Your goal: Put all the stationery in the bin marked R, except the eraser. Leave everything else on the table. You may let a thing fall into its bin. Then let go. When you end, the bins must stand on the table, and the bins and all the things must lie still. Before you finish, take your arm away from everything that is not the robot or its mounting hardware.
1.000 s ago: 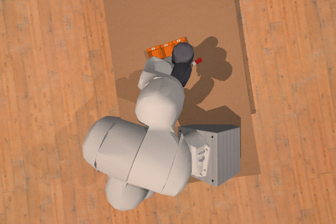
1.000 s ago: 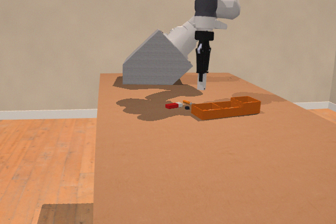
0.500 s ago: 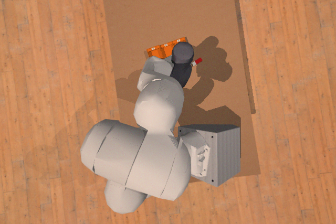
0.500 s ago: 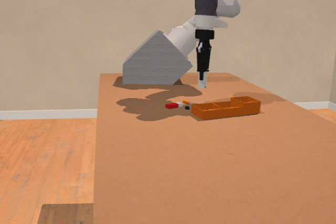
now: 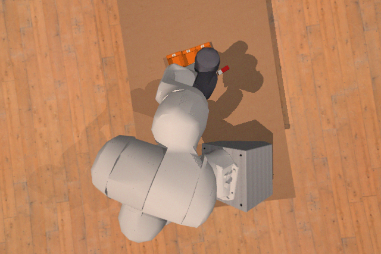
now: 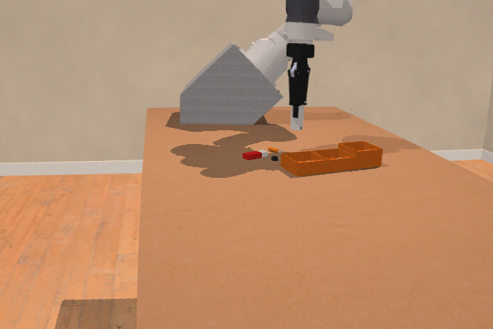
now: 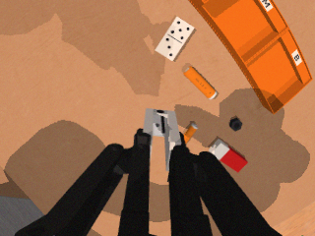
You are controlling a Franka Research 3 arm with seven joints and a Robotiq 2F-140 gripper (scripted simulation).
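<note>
Right now the small grey piece is 3 cm below my hand. From my hand the other things lie so: white eraser 11 cm to the right, 9 cm below, 6 cm ahead; white domino 9 cm below, 7 cm to the left, 5 cm ahead; small black piece 9 cm below, 9 cm ahead, 7 cm to the right.
</note>
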